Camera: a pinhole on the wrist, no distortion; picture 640 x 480 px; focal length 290.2 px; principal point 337.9 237.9 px. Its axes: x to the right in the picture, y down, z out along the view. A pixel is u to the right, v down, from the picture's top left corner.
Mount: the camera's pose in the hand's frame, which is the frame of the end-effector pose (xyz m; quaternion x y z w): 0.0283 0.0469 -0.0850 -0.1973 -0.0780 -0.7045 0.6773
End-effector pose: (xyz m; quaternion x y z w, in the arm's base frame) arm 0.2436 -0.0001 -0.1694 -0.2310 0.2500 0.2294 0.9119
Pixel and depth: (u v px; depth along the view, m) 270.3 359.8 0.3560
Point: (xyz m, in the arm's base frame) 0.3586 0.3650 -0.2375
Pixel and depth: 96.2 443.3 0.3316
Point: 0.2951 0.4593 -0.4171
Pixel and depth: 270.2 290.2 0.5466
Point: 0.3406 0.5398 -0.1373
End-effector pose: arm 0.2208 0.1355 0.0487 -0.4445 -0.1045 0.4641 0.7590
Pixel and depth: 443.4 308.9 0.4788
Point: 0.0804 0.5560 0.1790
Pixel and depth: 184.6 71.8 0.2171
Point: -0.0092 0.1840 -0.0735
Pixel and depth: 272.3 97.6 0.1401
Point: 0.1078 0.1712 -0.0270
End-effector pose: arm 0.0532 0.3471 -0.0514 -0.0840 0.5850 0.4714 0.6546
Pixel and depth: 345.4 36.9 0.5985
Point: 0.2477 0.7102 0.4696
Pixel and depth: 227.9 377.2 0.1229
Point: -0.0554 0.4744 -0.0843
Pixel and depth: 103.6 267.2 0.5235
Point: -0.2687 0.9244 0.1479
